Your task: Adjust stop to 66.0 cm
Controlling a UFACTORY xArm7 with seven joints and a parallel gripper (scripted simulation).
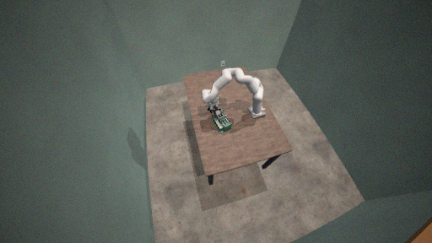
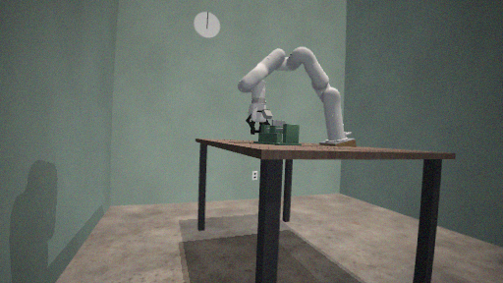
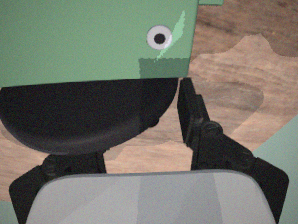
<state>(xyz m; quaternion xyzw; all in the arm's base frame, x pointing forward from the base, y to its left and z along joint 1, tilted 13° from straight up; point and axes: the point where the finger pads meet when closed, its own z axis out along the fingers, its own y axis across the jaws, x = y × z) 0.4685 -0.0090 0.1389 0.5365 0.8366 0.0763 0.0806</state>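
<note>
Right now my hand is 2 cm to the right of the black handwheel and 2 cm past it. From my hand the other things lie so: green stop fixture: 13 cm to the left, 8 cm behind, 3 cm above.
</note>
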